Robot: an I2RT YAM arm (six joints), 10 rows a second.
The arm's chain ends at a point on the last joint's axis. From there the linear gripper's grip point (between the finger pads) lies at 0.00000 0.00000 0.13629 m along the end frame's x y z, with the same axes.
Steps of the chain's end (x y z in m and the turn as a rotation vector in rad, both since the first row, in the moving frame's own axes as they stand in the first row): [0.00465 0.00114 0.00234 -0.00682 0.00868 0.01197]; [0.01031 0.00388 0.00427 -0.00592 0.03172 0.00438]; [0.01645 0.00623 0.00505 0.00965 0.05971 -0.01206]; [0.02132 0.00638 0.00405 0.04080 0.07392 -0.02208]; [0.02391 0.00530 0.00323 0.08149 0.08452 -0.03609]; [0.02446 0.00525 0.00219 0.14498 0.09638 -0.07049]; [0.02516 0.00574 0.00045 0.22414 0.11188 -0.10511]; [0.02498 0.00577 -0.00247 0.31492 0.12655 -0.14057]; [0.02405 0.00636 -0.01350 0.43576 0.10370 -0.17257]
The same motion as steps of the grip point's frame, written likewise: [0.00583 0.00208 0.00233 -0.00682 0.00868 0.01197]; [0.01463 0.00470 0.00420 -0.00592 0.03172 0.00438]; [0.02457 0.00487 0.00480 0.00965 0.05971 -0.01206]; [0.03132 0.00072 0.00356 0.04080 0.07392 -0.02208]; [0.03520 -0.00599 0.00229 0.08149 0.08452 -0.03609]; [0.03682 -0.01485 0.00013 0.14498 0.09638 -0.07049]; [0.03863 -0.02523 -0.00380 0.22414 0.11188 -0.10511]; [0.03886 -0.03739 -0.01023 0.31492 0.12655 -0.14057]; [0.03262 -0.05197 -0.02691 0.43576 0.10370 -0.17257]
